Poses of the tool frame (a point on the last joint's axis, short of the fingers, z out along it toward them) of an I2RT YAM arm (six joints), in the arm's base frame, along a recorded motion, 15 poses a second.
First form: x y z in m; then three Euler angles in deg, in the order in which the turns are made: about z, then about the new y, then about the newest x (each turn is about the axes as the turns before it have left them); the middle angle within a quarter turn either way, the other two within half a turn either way.
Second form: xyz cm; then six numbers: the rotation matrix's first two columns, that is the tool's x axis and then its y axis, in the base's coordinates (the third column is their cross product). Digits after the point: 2 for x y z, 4 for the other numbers.
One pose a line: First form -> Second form
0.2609 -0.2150 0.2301 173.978 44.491 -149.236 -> 26.09 -21.50 23.01 -0.7094 0.0748 -0.7008 0.4466 0.8169 -0.3649
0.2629 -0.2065 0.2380 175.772 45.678 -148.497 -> 26.29 -20.65 23.80 -0.6968 0.0515 -0.7154 0.4357 0.8227 -0.3651
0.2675 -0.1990 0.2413 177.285 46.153 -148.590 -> 26.75 -19.90 24.13 -0.6920 0.0328 -0.7212 0.4159 0.8347 -0.3610
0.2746 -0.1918 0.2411 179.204 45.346 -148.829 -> 27.46 -19.18 24.11 -0.7028 0.0098 -0.7114 0.3800 0.8504 -0.3638
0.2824 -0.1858 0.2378 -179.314 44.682 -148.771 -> 28.24 -18.58 23.78 -0.7110 -0.0085 -0.7032 0.3543 0.8594 -0.3686
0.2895 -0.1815 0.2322 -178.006 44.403 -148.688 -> 28.95 -18.15 23.22 -0.7140 -0.0249 -0.6997 0.3337 0.8665 -0.3713
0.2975 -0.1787 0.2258 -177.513 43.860 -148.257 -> 29.75 -17.87 22.58 -0.7204 -0.0313 -0.6929 0.3273 0.8654 -0.3793
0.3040 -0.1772 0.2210 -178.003 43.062 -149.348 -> 30.40 -17.72 22.10 -0.7302 -0.0255 -0.6828 0.3179 0.8719 -0.3725
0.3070 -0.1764 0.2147 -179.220 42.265 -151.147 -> 30.70 -17.64 21.47 -0.7400 -0.0101 -0.6726 0.3126 0.8802 -0.3571
